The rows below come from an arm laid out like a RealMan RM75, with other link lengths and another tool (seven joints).
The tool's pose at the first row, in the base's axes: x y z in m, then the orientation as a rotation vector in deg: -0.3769, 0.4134, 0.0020, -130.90, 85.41, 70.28
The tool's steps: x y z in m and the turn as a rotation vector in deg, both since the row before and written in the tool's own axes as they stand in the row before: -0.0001, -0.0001, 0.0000, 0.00, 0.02, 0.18; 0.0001, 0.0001, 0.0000, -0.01, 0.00, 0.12; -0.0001, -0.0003, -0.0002, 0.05, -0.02, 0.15; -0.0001, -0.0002, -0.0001, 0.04, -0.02, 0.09; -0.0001, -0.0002, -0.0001, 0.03, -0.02, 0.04; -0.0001, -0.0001, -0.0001, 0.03, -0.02, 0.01; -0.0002, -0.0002, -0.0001, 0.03, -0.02, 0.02; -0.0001, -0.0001, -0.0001, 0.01, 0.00, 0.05; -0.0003, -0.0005, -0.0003, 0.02, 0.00, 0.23; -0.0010, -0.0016, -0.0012, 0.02, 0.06, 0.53; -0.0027, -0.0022, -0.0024, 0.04, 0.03, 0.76; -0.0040, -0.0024, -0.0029, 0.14, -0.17, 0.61; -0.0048, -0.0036, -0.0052, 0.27, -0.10, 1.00; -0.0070, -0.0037, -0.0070, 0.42, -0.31, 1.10; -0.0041, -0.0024, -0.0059, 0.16, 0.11, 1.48
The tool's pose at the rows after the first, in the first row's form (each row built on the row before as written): -0.3768, 0.4135, 0.0020, -130.83, 85.65, 70.31; -0.3769, 0.4134, 0.0020, -130.78, 85.81, 70.35; -0.3766, 0.4135, 0.0021, -130.66, 86.02, 70.36; -0.3764, 0.4136, 0.0022, -130.57, 86.14, 70.36; -0.3762, 0.4137, 0.0023, -130.51, 86.19, 70.36; -0.3761, 0.4138, 0.0024, -130.47, 86.20, 70.35; -0.3759, 0.4140, 0.0025, -130.42, 86.23, 70.34; -0.3758, 0.4141, 0.0026, -130.39, 86.30, 70.34; -0.3753, 0.4144, 0.0029, -130.27, 86.61, 70.38; -0.3735, 0.4152, 0.0039, -130.06, 87.34, 70.44; -0.3708, 0.4169, 0.0067, -129.69, 88.36, 70.56; -0.3678, 0.4194, 0.0106, -129.14, 89.14, 70.73; -0.3626, 0.4217, 0.0161, -128.37, 90.49, 70.79; -0.3565, 0.4247, 0.0242, -127.24, 91.93, 70.90; -0.3517, 0.4255, 0.0300, -126.46, 93.95, 71.00
